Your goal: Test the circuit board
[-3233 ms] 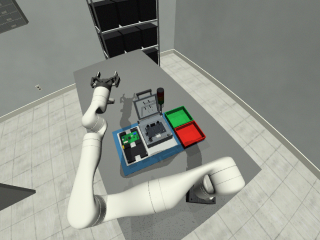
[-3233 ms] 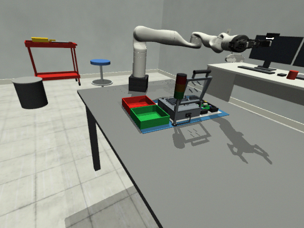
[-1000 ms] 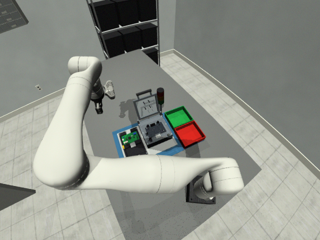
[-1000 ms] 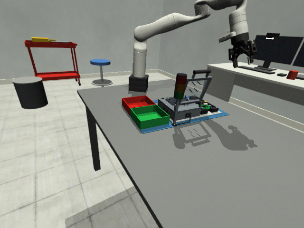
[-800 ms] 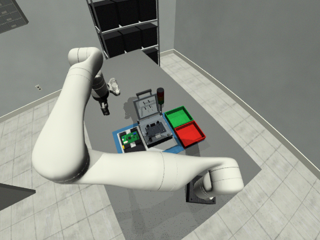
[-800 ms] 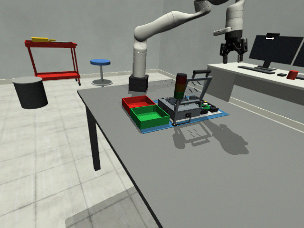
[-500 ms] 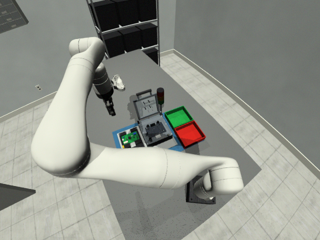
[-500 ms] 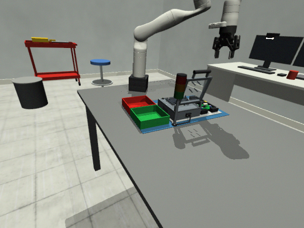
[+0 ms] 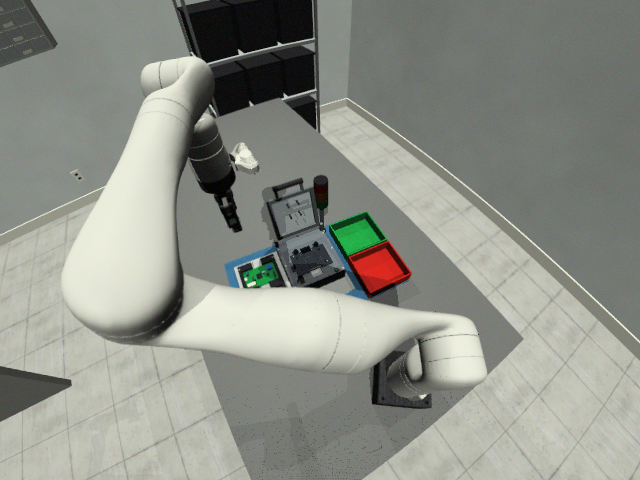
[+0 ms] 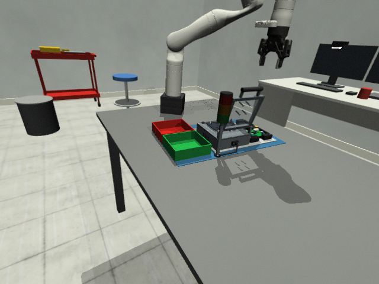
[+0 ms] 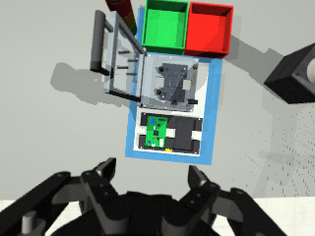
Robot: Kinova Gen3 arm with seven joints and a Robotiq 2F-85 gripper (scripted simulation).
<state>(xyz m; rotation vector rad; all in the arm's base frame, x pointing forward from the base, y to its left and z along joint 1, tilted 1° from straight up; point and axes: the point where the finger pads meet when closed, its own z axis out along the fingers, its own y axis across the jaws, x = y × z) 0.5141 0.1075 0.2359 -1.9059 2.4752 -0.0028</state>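
My hand is 310 mm above the green circuit board. From my hand the other things lie so: clear lid 40 mm ahead, 190 mm to the right, 150 mm below; tester bed 80 mm behind, 150 mm to the right, 260 mm below; green bin 90 mm behind, 360 mm to the right, 320 mm below.
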